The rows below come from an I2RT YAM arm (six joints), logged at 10 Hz.
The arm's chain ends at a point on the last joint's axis. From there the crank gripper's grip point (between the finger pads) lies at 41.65 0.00 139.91 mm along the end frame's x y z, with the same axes.
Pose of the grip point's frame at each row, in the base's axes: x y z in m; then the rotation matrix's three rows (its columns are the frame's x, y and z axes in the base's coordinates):
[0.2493 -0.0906 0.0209], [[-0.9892 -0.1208 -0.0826], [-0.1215 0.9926 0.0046], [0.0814 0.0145 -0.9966]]
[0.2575 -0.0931 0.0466], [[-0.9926 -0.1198 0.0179], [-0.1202 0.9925 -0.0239], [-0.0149 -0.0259 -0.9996]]
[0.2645 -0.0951 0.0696], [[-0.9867 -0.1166 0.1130], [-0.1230 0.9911 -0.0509], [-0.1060 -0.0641 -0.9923]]
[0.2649 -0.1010 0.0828], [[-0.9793 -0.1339 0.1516], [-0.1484 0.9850 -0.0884], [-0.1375 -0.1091 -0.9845]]
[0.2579 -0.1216 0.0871], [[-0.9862 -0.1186 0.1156], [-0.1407 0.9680 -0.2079], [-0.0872 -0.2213 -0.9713]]
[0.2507 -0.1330 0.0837], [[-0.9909 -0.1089 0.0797], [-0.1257 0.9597 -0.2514], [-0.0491 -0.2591 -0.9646]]
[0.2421 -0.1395 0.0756], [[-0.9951 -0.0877 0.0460], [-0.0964 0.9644 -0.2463], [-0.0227 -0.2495 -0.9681]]
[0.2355 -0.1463 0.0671], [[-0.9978 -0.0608 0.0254], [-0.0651 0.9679 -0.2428], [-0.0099 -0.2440 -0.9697]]
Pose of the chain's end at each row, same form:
[0.3021 -0.0862 0.1569], [[-0.9892 -0.1208 -0.0826], [-0.1215 0.9926 0.0046], [0.0814 0.0145 -0.9966]]
[0.2963 -0.0847 0.1871], [[-0.9926 -0.1198 0.0179], [-0.1202 0.9925 -0.0239], [-0.0149 -0.0259 -0.9996]]
[0.2898 -0.0829 0.2128], [[-0.9867 -0.1166 0.1130], [-0.1230 0.9911 -0.0509], [-0.1060 -0.0641 -0.9923]]
[0.2845 -0.0825 0.2263], [[-0.9793 -0.1339 0.1516], [-0.1484 0.9850 -0.0884], [-0.1375 -0.1091 -0.9845]]
[0.2828 -0.0867 0.2266], [[-0.9862 -0.1186 0.1156], [-0.1407 0.9680 -0.2079], [-0.0872 -0.2213 -0.9713]]
[0.2808 -0.0926 0.2207], [[-0.9909 -0.1089 0.0797], [-0.1257 0.9597 -0.2514], [-0.0491 -0.2591 -0.9646]]
[0.2771 -0.1010 0.2120], [[-0.9951 -0.0877 0.0460], [-0.0964 0.9644 -0.2463], [-0.0227 -0.2495 -0.9681]]
[0.2735 -0.1096 0.2032], [[-0.9978 -0.0608 0.0254], [-0.0651 0.9679 -0.2428], [-0.0099 -0.2440 -0.9697]]

